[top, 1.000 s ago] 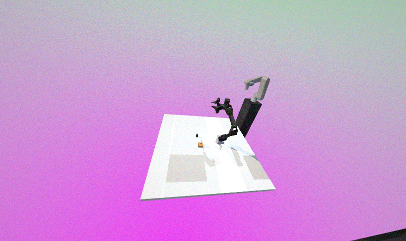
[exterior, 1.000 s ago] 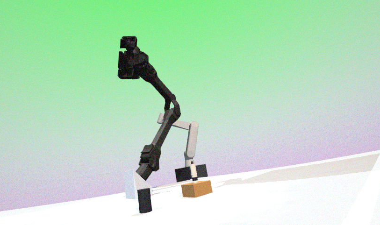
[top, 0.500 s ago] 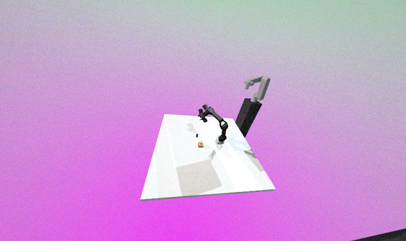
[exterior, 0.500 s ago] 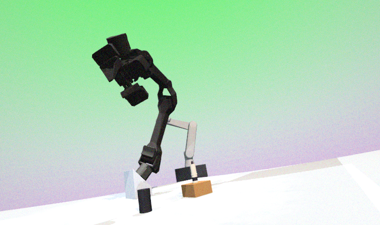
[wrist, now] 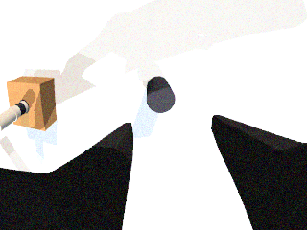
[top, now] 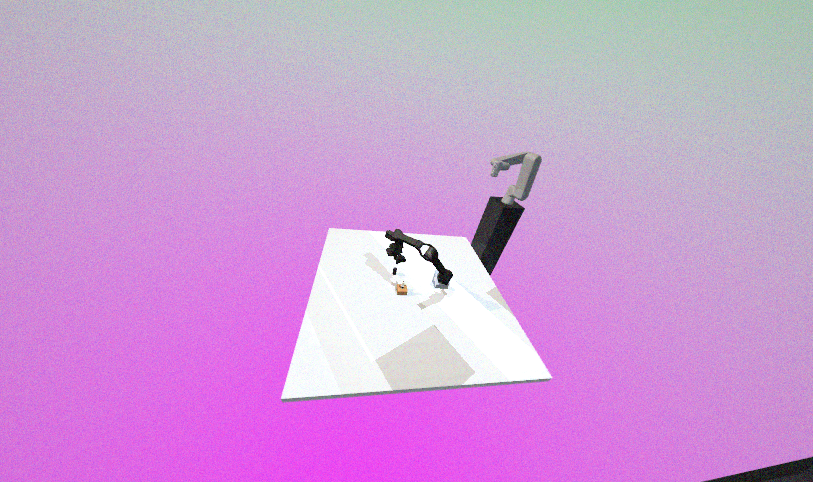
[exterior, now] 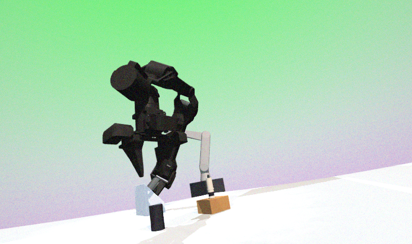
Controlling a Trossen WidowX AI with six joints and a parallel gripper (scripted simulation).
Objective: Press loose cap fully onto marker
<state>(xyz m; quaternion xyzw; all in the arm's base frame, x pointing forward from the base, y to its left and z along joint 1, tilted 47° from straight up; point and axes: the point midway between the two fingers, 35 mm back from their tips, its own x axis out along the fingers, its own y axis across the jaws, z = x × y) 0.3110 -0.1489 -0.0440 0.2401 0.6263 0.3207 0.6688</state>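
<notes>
Now: the black cap 8 cm below my gripper tip. From my gripper tip the other things lie so: orange holder block (18 cm to the left, 9 cm below, 2 cm behind).
</notes>
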